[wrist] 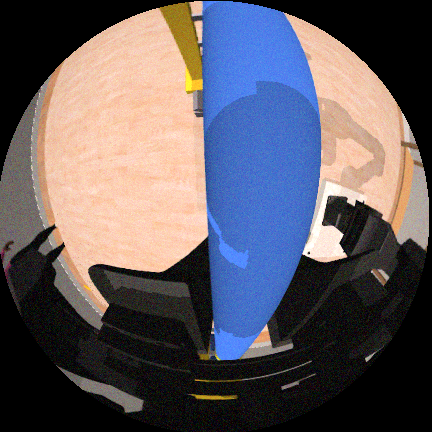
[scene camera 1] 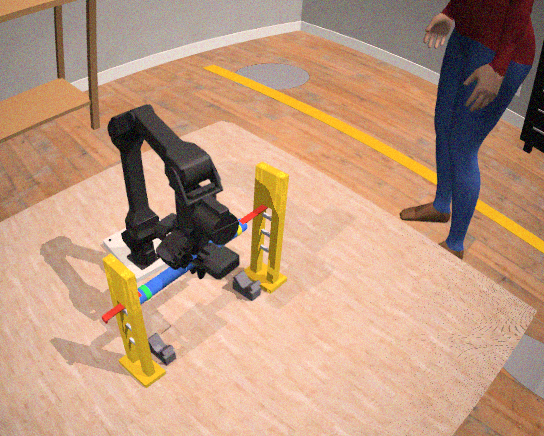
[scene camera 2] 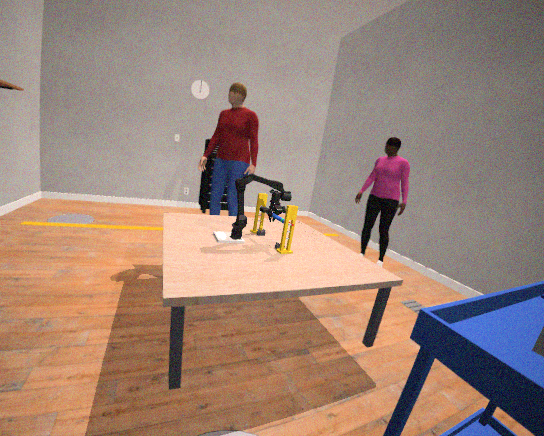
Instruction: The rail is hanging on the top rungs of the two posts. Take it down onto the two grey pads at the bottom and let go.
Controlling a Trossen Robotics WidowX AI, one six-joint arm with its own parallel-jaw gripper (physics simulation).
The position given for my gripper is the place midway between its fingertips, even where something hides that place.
My gripper [scene camera 1: 197, 275] grips a blue rail [wrist: 261, 127]. Further things: a grey pad [scene camera 1: 242, 284] and a yellow post [scene camera 1: 122, 284].
My gripper also shows in the wrist view [wrist: 233, 234].
